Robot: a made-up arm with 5 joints. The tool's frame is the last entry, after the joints. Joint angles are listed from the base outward. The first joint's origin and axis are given. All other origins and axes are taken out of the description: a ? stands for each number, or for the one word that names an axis. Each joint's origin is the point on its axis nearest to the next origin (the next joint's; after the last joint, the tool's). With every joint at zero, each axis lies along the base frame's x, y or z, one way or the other. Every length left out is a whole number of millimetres.
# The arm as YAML. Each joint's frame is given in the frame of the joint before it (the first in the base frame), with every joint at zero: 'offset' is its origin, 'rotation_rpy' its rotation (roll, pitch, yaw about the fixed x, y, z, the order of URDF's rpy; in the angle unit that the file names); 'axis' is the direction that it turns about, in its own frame. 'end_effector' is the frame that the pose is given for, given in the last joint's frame.
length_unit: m
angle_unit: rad
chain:
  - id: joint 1
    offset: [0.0, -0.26, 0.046]
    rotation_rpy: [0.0, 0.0, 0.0]
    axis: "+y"
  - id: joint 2
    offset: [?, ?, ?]
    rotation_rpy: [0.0, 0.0, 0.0]
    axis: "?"
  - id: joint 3
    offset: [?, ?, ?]
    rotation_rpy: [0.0, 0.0, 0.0]
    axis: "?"
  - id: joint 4
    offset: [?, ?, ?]
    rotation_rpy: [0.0, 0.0, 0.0]
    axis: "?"
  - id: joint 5
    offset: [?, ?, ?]
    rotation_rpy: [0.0, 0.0, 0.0]
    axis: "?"
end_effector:
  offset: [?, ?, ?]
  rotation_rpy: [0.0, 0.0, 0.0]
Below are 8 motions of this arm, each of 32 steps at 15 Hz.
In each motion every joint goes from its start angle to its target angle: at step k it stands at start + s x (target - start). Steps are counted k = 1, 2, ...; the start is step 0. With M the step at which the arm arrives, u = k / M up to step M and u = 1 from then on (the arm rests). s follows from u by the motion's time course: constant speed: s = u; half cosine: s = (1 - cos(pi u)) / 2; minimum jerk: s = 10 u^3 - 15 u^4 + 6 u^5.
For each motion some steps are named. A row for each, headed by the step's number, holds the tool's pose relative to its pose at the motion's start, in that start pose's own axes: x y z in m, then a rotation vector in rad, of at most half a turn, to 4 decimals.
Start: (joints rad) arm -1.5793 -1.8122 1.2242 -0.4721 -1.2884
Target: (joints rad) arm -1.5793 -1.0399 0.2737 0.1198 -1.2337
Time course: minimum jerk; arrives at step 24
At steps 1, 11, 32:
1: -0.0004 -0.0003 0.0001 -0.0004 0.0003 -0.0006
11: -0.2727 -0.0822 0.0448 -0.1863 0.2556 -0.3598
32: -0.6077 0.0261 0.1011 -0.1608 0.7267 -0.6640

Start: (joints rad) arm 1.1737 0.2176 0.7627 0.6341 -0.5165
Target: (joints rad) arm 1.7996 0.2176 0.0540 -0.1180 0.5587
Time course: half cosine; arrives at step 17
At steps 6, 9, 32:
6: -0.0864 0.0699 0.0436 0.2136 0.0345 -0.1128
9: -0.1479 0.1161 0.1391 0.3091 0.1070 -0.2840
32: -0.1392 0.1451 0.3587 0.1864 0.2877 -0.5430

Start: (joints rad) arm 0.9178 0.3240 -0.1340 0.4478 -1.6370
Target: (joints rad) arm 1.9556 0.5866 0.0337 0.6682 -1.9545
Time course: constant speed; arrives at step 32
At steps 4, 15, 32:
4: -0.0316 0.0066 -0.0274 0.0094 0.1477 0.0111
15: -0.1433 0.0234 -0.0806 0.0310 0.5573 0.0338
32: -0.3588 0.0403 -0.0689 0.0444 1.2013 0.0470

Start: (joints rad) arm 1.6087 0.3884 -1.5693 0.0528 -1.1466
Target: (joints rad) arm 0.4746 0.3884 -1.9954 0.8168 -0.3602
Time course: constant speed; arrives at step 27
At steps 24, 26, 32:
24: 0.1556 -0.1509 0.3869 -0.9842 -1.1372 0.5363
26: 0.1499 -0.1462 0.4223 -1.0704 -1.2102 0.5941
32: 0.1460 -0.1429 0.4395 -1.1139 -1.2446 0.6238

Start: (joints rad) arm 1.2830 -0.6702 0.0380 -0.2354 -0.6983
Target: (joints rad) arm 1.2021 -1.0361 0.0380 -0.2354 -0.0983
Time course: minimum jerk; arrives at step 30
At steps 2, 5, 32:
2: 0.0004 -0.0001 0.0004 -0.0007 -0.0018 0.0007
5: 0.0048 -0.0017 0.0055 -0.0089 -0.0238 0.0096
32: 0.1171 -0.0098 0.1646 -0.1767 -0.6561 0.3319

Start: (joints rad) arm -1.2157 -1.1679 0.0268 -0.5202 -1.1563
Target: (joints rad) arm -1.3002 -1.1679 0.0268 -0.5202 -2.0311
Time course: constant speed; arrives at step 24
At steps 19, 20, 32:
19: -0.0278 -0.0052 -0.0274 -0.0045 0.6391 -0.0408
20: -0.0299 -0.0054 -0.0285 -0.0039 0.6727 -0.0431
32: -0.0388 -0.0062 -0.0323 -0.0009 0.8072 -0.0524

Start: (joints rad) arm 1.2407 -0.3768 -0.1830 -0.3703 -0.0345
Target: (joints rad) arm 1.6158 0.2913 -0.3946 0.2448 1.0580
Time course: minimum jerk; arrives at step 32
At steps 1, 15, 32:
1: -0.0001 0.0000 0.0000 0.0000 -0.0001 0.0000
15: -0.0923 -0.0325 0.0547 0.0391 -0.2114 -0.0169
32: -0.2052 -0.0415 0.1496 0.1251 -0.5030 -0.1136

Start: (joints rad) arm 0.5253 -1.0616 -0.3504 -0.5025 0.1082
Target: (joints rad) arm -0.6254 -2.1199 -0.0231 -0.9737 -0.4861
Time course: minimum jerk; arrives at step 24
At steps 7, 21, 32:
7: 0.0393 0.0106 0.0319 -0.1088 -0.1186 0.0368
21: 0.1159 0.1955 0.2657 -0.8196 -0.5082 0.1369
32: 0.1153 0.2007 0.2687 -0.8351 -0.5104 0.1357

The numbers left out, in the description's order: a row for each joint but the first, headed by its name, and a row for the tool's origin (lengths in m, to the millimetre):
joint 2: xyz 0.038 0.0 0.046, axis -z
joint 3: xyz 0.089 -0.297 0.0, axis -y
joint 4: xyz -0.02 0.0 -0.115, axis +z
joint 5: xyz -0.309 -0.185 0.0, axis -y
tool: xyz 0.064 0.0 -0.007

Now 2 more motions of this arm.
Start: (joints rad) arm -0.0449 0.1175 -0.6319 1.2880 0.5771
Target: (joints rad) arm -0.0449 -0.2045 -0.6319 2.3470 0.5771
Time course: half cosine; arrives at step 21
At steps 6, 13, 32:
6: 0.0605 -0.0695 -0.0155 0.1300 0.0353 0.2116
13: 0.2534 -0.1731 -0.1006 0.4995 0.1337 0.7479
32: 0.3750 -0.1703 -0.1766 0.7595 0.1979 1.0752

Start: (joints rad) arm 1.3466 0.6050 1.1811 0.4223 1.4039
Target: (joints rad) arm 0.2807 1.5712 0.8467 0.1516 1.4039
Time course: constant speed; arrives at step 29
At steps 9, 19, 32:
9: 0.0521 0.1459 0.1373 -0.4451 -0.0660 0.1391
19: 0.0375 0.4053 0.2061 -0.9980 -0.1267 0.1596
32: 0.0045 0.6860 0.1239 -1.5711 -0.1612 0.0229

